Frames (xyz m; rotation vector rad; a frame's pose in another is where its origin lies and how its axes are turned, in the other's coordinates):
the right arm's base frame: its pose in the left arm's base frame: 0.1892 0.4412 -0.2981 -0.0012 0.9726 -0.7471
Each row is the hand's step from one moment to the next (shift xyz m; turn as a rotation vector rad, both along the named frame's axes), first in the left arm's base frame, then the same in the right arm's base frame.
Working: the left arm's base frame: its pose in the right arm's base frame: -0.0331 -0.5368 0.1734 0.0012 -0.9726 0.7471

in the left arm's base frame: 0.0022 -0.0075 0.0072 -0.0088 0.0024 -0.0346
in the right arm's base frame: -0.0003 -0.0067 0.0082 0.0215 0.0079 -0.0275
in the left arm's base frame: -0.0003 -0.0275 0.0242 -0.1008 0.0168 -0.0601
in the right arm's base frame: -0.0024 -0.0287 0.0227 0.0012 -0.0258 -0.1157
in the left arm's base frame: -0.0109 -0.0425 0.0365 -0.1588 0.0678 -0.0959
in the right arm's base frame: -0.0065 -0.0500 0.0267 -0.0210 -0.0091 -0.1962
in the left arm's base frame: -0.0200 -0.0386 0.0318 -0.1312 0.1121 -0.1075
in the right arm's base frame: -0.0083 -0.0508 0.0159 -0.0284 0.0439 -0.1965
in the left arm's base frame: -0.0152 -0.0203 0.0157 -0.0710 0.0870 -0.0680
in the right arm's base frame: -0.0052 -0.0291 0.0043 -0.0232 0.0468 -0.1205
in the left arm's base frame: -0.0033 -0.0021 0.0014 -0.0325 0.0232 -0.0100
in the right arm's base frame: -0.0010 -0.0039 -0.0010 -0.0168 0.0021 -0.0375
